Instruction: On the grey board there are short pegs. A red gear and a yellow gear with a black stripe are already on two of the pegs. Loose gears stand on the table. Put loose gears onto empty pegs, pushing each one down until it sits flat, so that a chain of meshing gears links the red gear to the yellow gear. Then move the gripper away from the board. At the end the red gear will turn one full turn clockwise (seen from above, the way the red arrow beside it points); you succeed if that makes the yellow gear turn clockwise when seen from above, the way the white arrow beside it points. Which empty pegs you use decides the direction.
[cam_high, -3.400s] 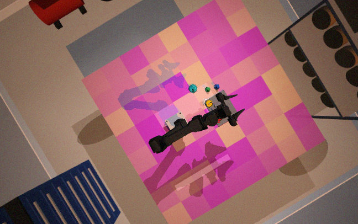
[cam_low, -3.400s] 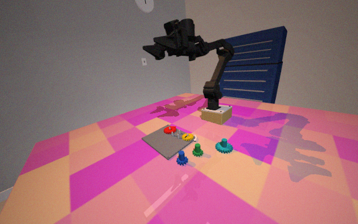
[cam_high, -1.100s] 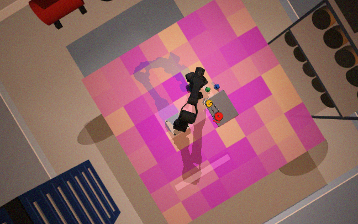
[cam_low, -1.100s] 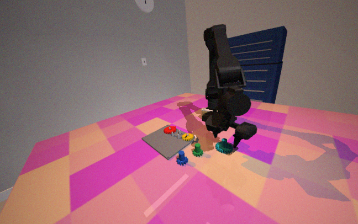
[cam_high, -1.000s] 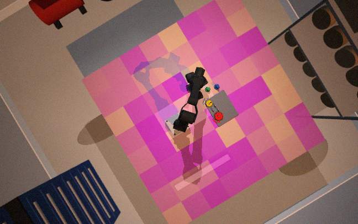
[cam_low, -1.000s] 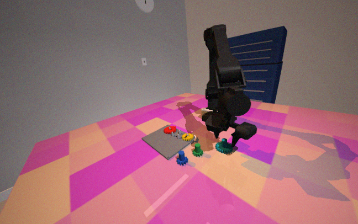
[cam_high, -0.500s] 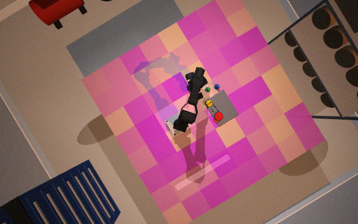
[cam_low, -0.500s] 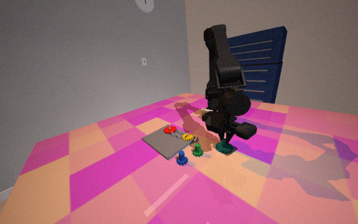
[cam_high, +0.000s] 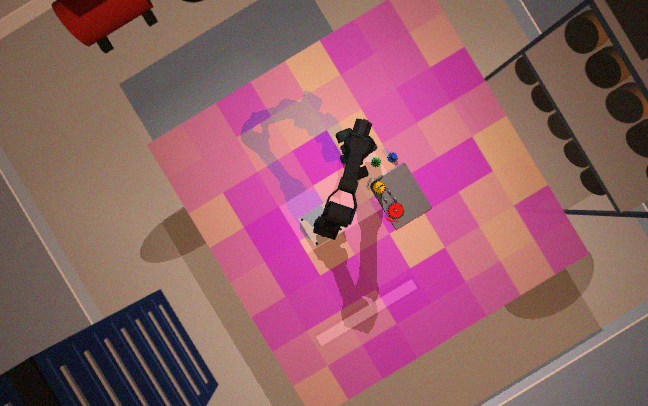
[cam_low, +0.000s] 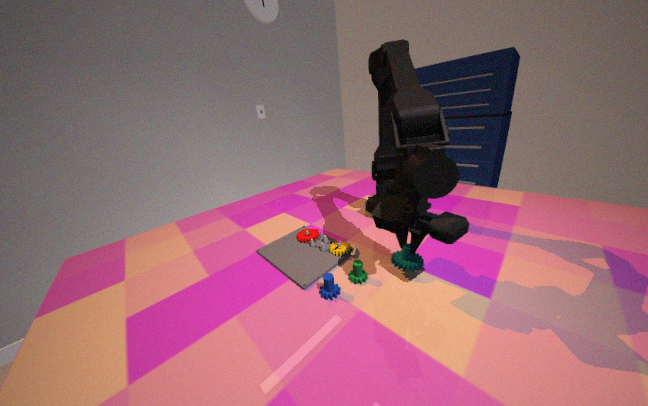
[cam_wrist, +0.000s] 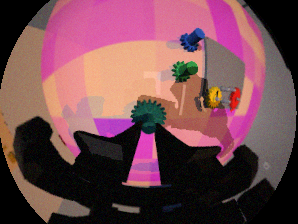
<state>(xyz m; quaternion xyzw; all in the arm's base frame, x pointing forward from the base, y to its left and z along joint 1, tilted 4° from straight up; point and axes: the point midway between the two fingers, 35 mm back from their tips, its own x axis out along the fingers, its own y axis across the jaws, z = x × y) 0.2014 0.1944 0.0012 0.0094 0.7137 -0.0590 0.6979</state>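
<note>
My gripper tip is now 5 cm short of the yellow gear, 15 cm to the left of it and 3 cm above it. The rest, counted from my gripper tip: green gear: 9 cm ahead, 6 cm to the right, 3 cm below; then blue gear: 16 cm ahead, 7 cm to the right, 3 cm below; then teal gear: 1 cm below.
</note>
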